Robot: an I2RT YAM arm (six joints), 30 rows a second.
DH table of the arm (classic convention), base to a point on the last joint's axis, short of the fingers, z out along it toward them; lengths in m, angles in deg. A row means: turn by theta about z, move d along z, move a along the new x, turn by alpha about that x. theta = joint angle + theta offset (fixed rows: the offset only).
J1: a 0.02  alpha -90  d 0.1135  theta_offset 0
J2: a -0.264  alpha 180  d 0  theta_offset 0
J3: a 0.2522  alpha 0  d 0  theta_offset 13.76
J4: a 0.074  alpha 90  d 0  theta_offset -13.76
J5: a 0  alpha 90  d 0  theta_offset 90
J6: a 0  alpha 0  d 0.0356  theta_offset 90
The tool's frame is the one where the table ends.
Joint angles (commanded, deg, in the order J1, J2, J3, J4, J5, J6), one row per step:
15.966 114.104 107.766 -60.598 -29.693 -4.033
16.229 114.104 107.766 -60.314 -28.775 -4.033
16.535 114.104 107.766 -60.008 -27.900 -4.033
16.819 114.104 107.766 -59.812 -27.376 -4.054
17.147 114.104 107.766 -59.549 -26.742 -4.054
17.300 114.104 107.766 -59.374 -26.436 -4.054
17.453 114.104 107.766 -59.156 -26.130 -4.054
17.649 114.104 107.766 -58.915 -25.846 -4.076
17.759 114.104 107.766 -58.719 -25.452 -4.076
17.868 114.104 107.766 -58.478 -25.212 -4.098
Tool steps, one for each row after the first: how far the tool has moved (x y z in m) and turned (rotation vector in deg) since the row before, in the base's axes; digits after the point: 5 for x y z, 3 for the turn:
0.00009 0.00151 -0.00005 -0.732 -0.507 -0.099
0.00001 0.00184 -0.00001 -0.684 -0.520 -0.043
-0.00022 0.00181 0.00001 -0.408 -0.337 0.090
-0.00020 0.00209 0.00003 -0.477 -0.421 0.070
-0.00001 0.00100 0.00005 -0.215 -0.250 0.028
0.00006 0.00102 0.00009 -0.201 -0.291 0.027
-0.00002 0.00134 0.00012 -0.178 -0.319 0.096
0.00015 0.00067 0.00006 -0.281 -0.295 -0.056
0.00018 0.00076 0.00013 -0.138 -0.307 0.025

